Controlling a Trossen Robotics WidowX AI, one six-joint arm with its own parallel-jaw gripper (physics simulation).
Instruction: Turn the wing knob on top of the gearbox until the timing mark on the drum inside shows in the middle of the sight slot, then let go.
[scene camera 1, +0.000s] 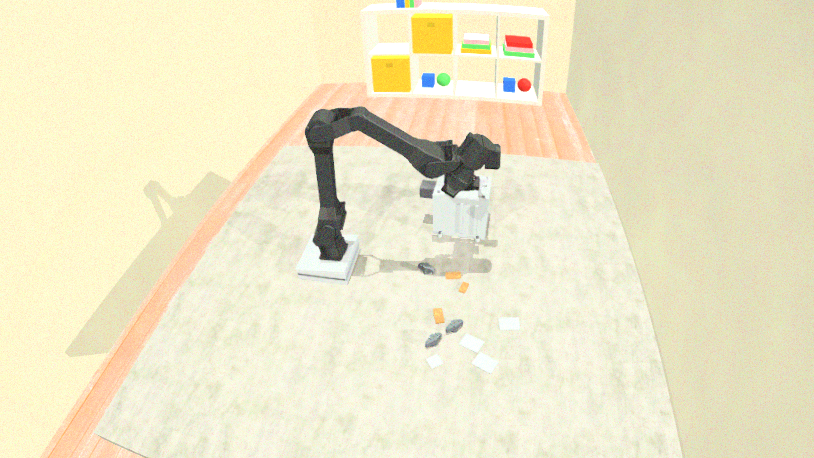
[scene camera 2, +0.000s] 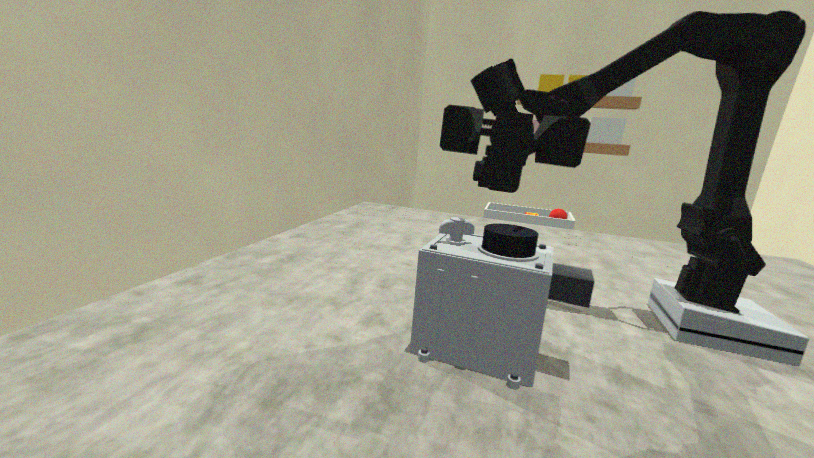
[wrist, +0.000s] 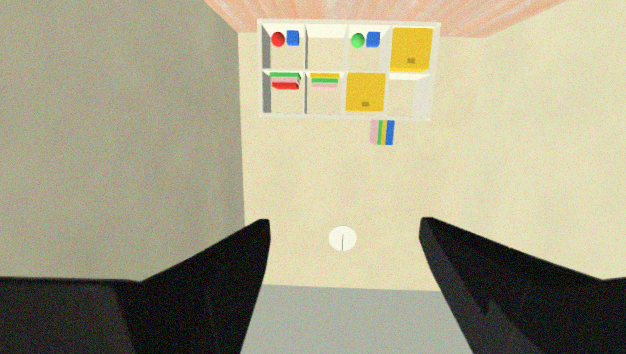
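Pixels of known places: gripper, fingertip midpoint: (scene camera 2: 505, 139) (wrist: 344, 228); arm's base, link origin: (scene camera 1: 333, 251) (scene camera 2: 704, 299).
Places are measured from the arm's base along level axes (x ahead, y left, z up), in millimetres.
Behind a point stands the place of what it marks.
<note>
The grey gearbox (scene camera 1: 462, 215) @(x 318, y 164, z 33 mm) (scene camera 2: 481, 319) @(x 304, y 288, z 19 mm) stands upright on the pale mat. Its grey wing knob (scene camera 2: 456, 227) @(x 355, y 237, z 111 mm) is on top, beside a wide black round cap (scene camera 2: 510, 240) @(x 287, y 261, z 111 mm). My gripper (scene camera 2: 510, 135) @(x 311, y 235, z 223 mm) (wrist: 344, 228) @(x 311, y 235, z 223 mm) is open and empty, raised above the gearbox and apart from the knob. It is tilted level, so the wrist view faces the far wall and the gearbox does not show there. In scene camera 1 the end of the arm covers much of the gearbox's top. I cannot make out the sight slot or the timing mark in these views.
A dark box (scene camera 1: 427, 189) @(x 214, y 210, z 75 mm) (scene camera 2: 571, 284) @(x 214, y 253, z 69 mm) juts from the gearbox's side towards the arm's white base (scene camera 1: 327, 263) @(x -2, y -44, z -1 mm) (scene camera 2: 740, 336) @(x -24, y 68, z -22 mm). Orange pieces (scene camera 1: 438, 315) @(x 300, y -125, z -41 mm), grey stones (scene camera 1: 453, 325) @(x 341, y -165, z -21 mm) and white squares (scene camera 1: 484, 362) @(x 422, y -239, z -45 mm) lie on the mat. A tray (scene camera 2: 569, 223) holds a red ball. A white shelf (scene camera 1: 455, 97) stands behind.
</note>
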